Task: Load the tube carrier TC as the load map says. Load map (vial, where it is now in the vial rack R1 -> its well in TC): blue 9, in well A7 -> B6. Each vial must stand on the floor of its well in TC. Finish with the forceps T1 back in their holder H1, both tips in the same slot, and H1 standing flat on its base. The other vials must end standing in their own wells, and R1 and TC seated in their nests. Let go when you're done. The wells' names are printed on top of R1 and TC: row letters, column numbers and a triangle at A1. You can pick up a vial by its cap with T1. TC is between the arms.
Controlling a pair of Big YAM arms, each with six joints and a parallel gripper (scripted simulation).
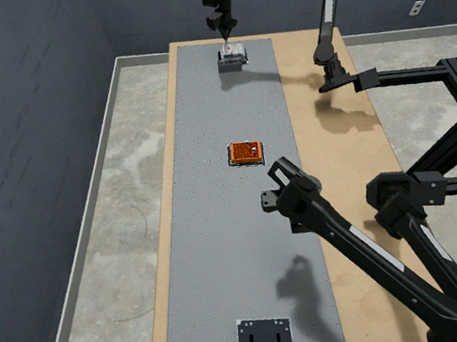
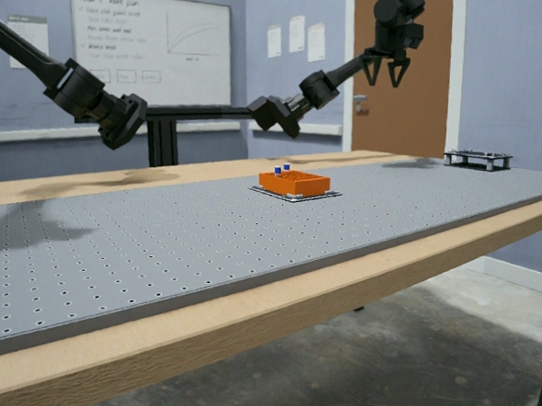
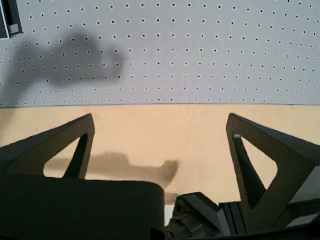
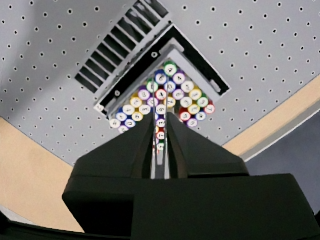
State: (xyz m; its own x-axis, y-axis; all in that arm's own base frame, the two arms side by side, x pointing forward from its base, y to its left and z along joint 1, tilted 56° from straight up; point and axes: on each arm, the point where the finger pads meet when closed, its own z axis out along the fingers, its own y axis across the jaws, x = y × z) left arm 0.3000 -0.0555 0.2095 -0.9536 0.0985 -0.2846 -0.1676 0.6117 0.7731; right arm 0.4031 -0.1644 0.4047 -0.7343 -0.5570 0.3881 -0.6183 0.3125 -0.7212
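Now: the grey holder H1 1 cm behind my right hand, 5 cm to the left of it and 13 cm below it. The rest, counted from my right hand: orange tube carrier (62 cm to the left, 13 cm below).
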